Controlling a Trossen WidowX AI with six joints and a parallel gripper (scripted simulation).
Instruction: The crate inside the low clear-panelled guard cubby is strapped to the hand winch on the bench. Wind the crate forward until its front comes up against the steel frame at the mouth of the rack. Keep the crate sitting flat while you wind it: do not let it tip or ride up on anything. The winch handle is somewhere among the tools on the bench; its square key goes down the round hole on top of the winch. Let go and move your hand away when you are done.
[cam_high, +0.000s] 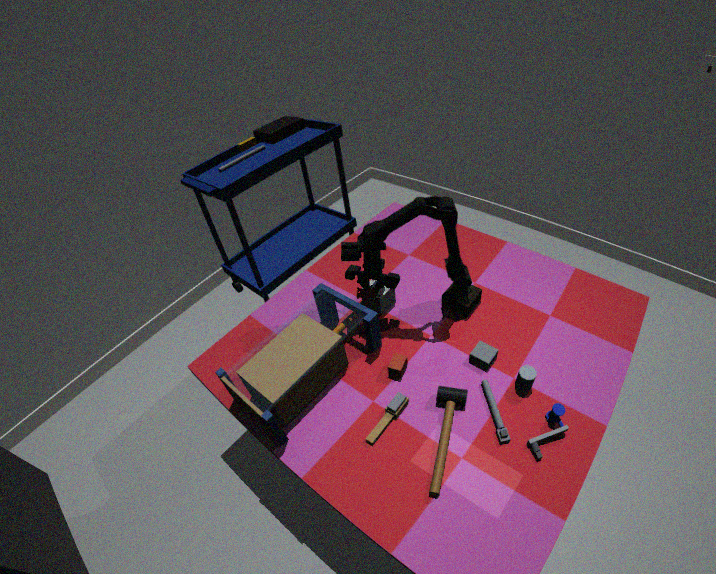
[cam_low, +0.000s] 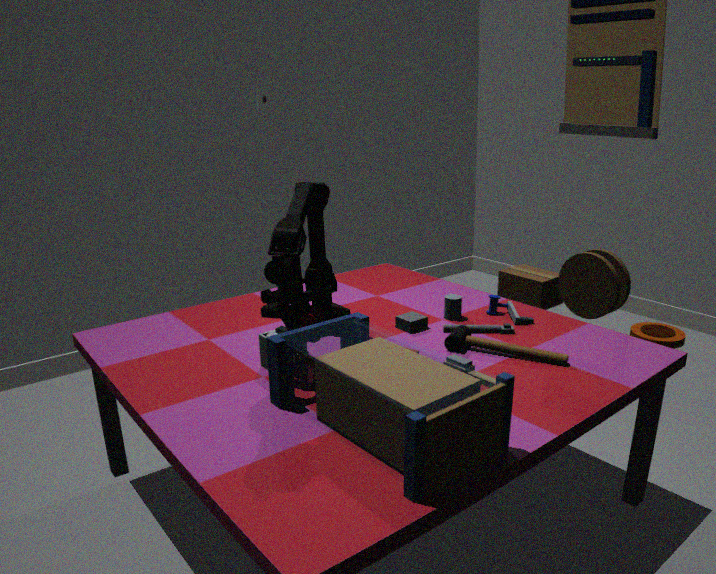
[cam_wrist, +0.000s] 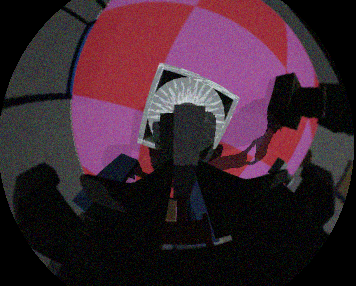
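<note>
Right now the red-knobbed winch handle is 20 mm above my gripper tip and 10 mm ahead of it. From my gripper tip the other things lie so: frame (110 mm ahead, 10 mm to the right, 10 mm above); then red knob (50 mm ahead, 50 mm above, 20 mm to the left); then grey winch (60 mm below, 60 mm behind, 30 mm to the right).
</note>
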